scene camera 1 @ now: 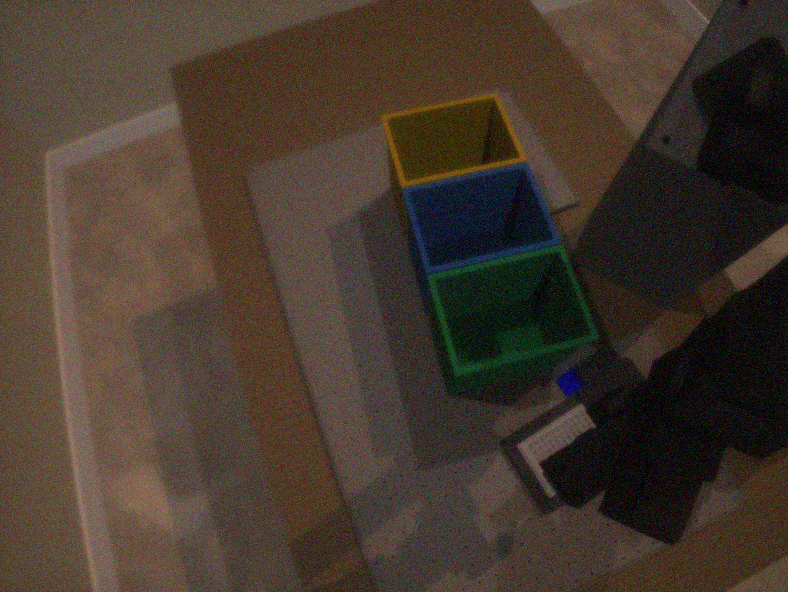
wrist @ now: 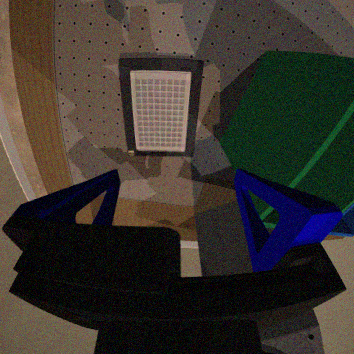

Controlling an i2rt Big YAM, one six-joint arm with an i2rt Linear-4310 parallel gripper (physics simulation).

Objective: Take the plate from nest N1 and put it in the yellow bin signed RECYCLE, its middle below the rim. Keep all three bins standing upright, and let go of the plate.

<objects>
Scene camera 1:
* green bin: 496, 321
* yellow bin: 452, 139
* blue bin: 457, 222
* plate: 563, 431
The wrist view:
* gripper: 176, 175
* green bin: 285, 128
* plate: 159, 98
</objects>
